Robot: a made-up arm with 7 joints.
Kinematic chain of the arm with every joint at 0, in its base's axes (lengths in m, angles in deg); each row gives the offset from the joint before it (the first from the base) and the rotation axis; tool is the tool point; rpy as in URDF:
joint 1: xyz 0 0 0.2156 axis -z
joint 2: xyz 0 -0.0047 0.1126 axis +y
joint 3: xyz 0 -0.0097 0.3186 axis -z
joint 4: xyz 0 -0.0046 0.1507 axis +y
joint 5: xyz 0 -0.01 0.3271 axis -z
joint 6: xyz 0 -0.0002 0.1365 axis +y
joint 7: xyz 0 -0.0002 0.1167 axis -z
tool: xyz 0 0 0 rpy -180 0 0
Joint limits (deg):
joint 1: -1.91..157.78
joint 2: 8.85..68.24
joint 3: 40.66..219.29
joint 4: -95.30..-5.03
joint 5: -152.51..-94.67
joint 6: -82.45..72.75
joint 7: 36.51..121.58
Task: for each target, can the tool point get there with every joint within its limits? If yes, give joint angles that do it. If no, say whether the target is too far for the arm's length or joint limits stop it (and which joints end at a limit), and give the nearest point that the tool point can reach.
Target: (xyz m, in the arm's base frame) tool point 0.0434 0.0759 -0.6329
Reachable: no: joint limits stop it (at a limit: joint 1, joint 2, joint 4, joint 5) | nearest point 0.5084 0.0538 -0.0336 | short by 0.759 m
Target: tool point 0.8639 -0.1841 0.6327
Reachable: yes | joints 35.05 50.97 125.64 -49.69 -129.41 18.39 101.50
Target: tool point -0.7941 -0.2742 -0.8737
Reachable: no: too far | nearest point -0.5667 -0.2019 -0.0542 | short by 0.854 m
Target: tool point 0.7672 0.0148 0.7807
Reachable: yes | joints 37.76 44.43 107.88 -63.54 -118.28 -18.90 103.88
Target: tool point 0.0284 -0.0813 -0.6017
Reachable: no: joint limits stop it (at a limit: joint 2, joint 4, joint 5) | nearest point 0.1688 -0.4833 -0.0366 | short by 0.708 m
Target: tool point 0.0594 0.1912 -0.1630
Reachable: no: joint limits stop it (at a limit: joint 1, joint 2, joint 4, joint 5, joint 6) | nearest point 0.4625 0.1916 0.0310 | short by 0.447 m
